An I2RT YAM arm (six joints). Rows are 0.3 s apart.
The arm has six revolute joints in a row. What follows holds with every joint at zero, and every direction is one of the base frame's.
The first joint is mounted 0.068 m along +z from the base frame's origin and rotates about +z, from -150 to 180 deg.
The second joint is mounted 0.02 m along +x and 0.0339 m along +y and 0.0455 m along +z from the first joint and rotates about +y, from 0 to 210 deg.
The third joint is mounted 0.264 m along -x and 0.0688 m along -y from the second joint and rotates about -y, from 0 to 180 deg.
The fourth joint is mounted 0.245 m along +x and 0.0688 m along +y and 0.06 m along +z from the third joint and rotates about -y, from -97 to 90 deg.
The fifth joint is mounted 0.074 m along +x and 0.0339 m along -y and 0.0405 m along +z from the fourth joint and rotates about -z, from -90 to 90 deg.
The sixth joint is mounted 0.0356 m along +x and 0.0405 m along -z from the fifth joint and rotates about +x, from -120 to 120 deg.
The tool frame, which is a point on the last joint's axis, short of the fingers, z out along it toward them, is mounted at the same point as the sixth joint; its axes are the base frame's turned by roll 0, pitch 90 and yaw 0 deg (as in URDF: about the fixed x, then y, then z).
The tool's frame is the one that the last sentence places.
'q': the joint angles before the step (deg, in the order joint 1, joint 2, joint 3, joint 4, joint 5, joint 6). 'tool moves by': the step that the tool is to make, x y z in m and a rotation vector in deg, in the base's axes. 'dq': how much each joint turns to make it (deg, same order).
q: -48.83 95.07 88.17 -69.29 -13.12 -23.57
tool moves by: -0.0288 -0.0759 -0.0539 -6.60 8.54 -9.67
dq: -10.35 9.36 -1.03 10.27 10.32 -3.21
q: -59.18 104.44 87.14 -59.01 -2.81 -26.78
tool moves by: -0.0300 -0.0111 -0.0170 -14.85 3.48 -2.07
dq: -4.14 -4.84 -11.51 18.20 8.92 -5.31
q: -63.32 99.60 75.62 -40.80 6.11 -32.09
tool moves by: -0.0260 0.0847 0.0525 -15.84 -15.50 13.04
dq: 1.56 -27.20 -18.63 12.74 -11.90 -5.50
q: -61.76 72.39 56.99 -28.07 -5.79 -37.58
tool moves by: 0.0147 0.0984 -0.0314 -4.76 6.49 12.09
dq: 19.04 -16.84 -16.19 -0.87 10.55 -1.05
